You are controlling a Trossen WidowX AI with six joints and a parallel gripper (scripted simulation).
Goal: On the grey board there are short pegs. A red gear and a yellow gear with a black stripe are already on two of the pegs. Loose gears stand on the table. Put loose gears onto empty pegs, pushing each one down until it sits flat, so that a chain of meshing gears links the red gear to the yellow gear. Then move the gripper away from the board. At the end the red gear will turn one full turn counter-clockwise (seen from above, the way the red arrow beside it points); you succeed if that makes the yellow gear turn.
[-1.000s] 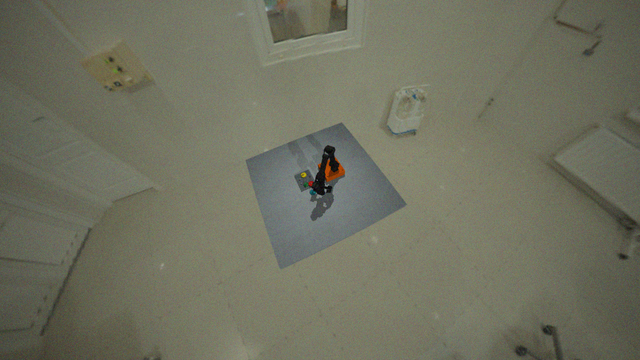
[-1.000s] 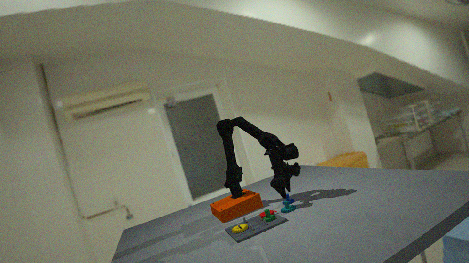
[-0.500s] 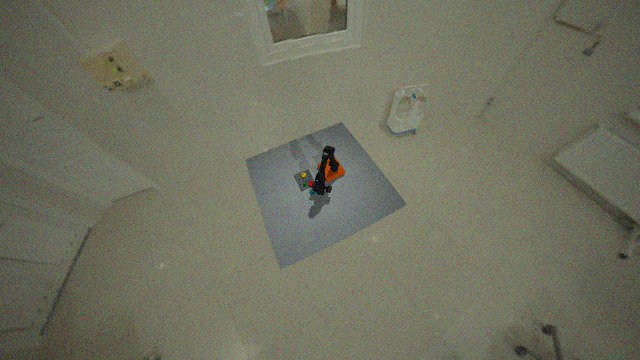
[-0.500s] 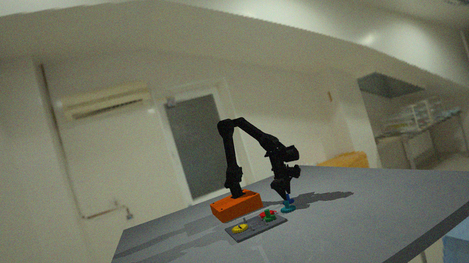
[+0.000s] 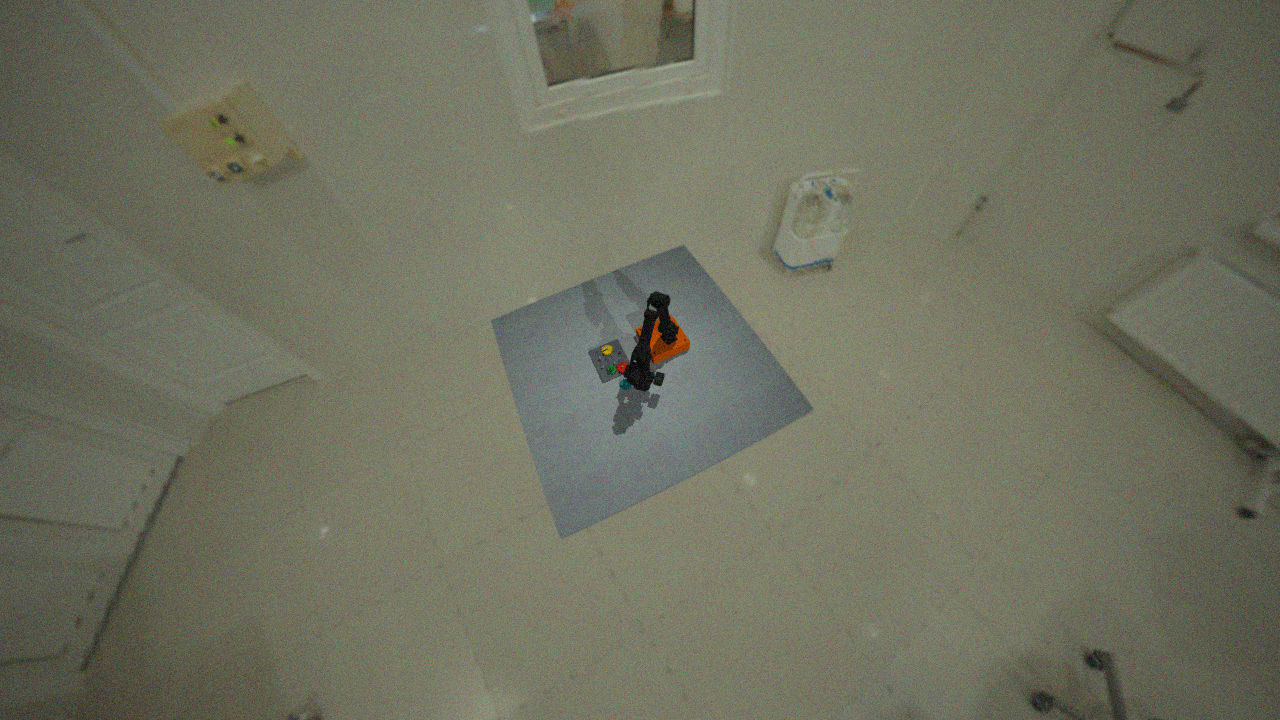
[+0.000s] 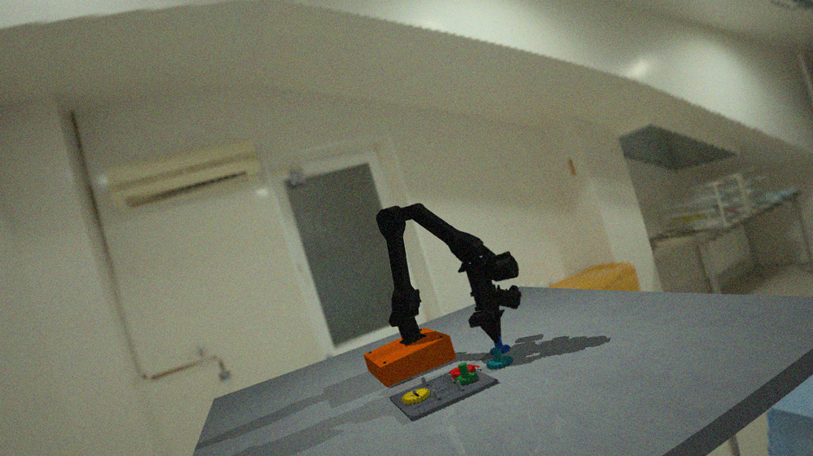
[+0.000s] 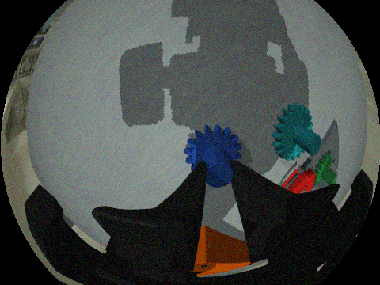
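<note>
My gripper tip is now 9 cm short of the green gear and 17 cm to the left of it. The rest, counted from my gripper tip: teal gear 8 cm ahead, 6 cm to the right, 1 cm below; then red arrow 3 cm ahead, 11 cm to the right, 2 cm below; then blue gear 1 cm below.
</note>
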